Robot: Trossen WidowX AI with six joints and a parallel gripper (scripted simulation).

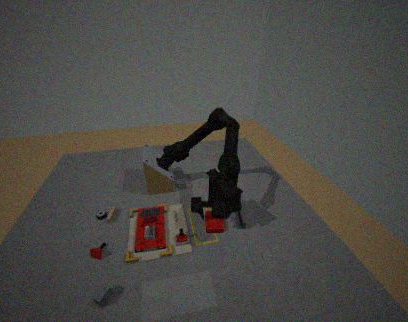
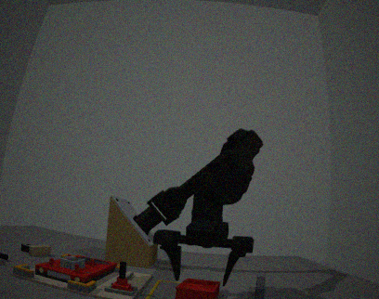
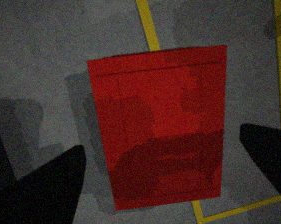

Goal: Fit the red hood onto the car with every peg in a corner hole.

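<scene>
My gripper tip is 10 mm above the red hood. From my gripper tip the other things lie so: tan block 400 mm to the right, 170 mm behind, 10 mm below; wheel 440 mm to the right, 190 mm behind, 20 mm below.
</scene>
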